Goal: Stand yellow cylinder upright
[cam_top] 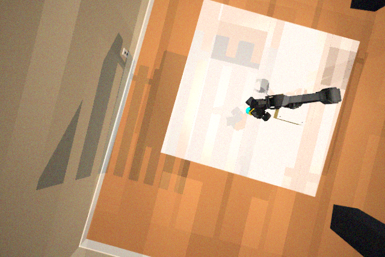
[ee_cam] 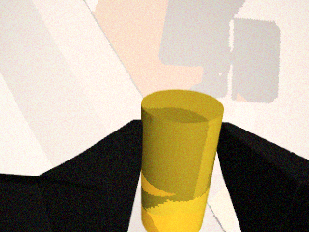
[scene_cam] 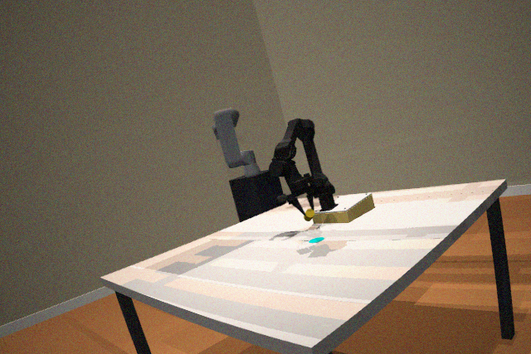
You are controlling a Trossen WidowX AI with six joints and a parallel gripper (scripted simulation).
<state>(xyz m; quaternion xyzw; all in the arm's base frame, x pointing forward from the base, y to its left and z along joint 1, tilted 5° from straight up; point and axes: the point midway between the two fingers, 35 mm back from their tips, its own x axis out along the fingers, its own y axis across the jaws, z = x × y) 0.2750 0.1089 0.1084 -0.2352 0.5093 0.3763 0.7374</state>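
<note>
The cyan circle lies 3 cm behind my gripper tip, 2 cm to the right of it and 11 cm below it. The rest, counted from my gripper tip: yellow tall cylinder: 1 cm behind, 1 cm to the right, 1 cm below.
</note>
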